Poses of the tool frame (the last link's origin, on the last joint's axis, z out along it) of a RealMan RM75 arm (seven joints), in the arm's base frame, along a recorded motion.
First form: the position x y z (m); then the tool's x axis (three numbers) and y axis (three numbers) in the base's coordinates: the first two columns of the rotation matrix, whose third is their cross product.
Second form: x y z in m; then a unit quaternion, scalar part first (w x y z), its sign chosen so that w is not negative. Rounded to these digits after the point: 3 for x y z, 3 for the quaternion.
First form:
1: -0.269 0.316 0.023 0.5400 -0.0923 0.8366 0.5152 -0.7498 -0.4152
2: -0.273 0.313 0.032 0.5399 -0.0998 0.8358 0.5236 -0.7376 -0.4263
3: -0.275 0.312 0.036 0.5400 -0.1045 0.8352 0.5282 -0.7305 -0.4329
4: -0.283 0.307 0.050 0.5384 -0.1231 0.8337 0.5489 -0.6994 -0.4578
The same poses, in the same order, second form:
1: -0.269 0.316 0.023 0.329 -0.813 -0.130 -0.462
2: -0.273 0.313 0.032 0.338 -0.810 -0.131 -0.461
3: -0.275 0.312 0.036 0.343 -0.808 -0.131 -0.461
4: -0.283 0.307 0.050 0.364 -0.798 -0.133 -0.462
